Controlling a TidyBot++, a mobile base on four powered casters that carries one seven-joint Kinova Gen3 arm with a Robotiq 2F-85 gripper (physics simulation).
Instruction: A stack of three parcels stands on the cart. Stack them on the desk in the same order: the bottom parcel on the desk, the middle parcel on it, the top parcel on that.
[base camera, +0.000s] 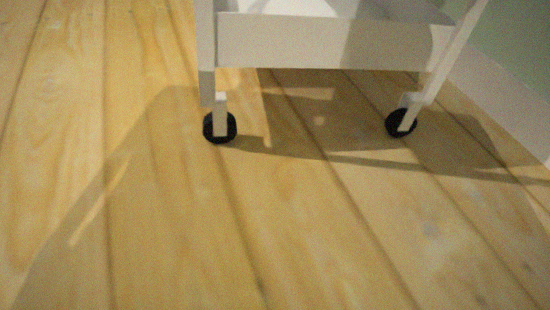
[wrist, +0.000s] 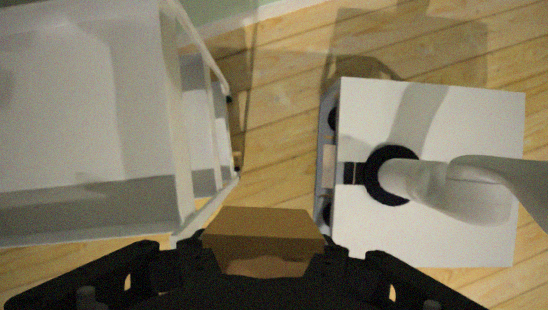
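Seen in the pictures: gripper, fingertip midpoint: (wrist: 263, 239); arm's base, origin of the base link: (wrist: 394, 175).
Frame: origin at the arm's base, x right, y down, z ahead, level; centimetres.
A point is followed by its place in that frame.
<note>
My gripper (wrist: 263, 239) @[x -0.3, y -52.0, z 33.5 cm] is shut on a brown parcel (wrist: 265, 222) @[x 1.7, y -55.4, z 33.4 cm], held between its fingers at the lower middle of the wrist view. The cart (base camera: 325, 42) @[x 8.2, y 22.9, z 46.2 cm] (wrist: 182, 150) @[x 4.4, y -29.4, z 45.5 cm] is white; its lower tray and two black wheels show in the base camera view, and its top tray fills the left of the wrist view. The held parcel hangs near the cart's edge, over the gap beside the base. The part of the cart's top tray in view holds no parcel. The desk and the other parcels do not show in either view.
My white mobile base (wrist: 370, 230) @[x -14.9, y 1.4, z 4.9 cm], with the arm (wrist: 475, 195) @[x 0.1, y -31.9, z 3.1 cm] rising from it, is at the right of the wrist view. A green wall (base camera: 520, 40) @[x 48.2, y 24.9, z 62.4 cm] (wrist: 215, 12) @[x 51.6, y 25.2, z 53.6 cm] with a pale skirting board (base camera: 505, 95) @[x 48.6, y 34.3, z 57.7 cm] stands behind the cart. Wooden floor (base camera: 175, 225) @[x -8.3, y 39.7, z 29.1 cm] (wrist: 280, 115) @[x 18.7, y 39.6, z 28.6 cm] lies between cart and base.
</note>
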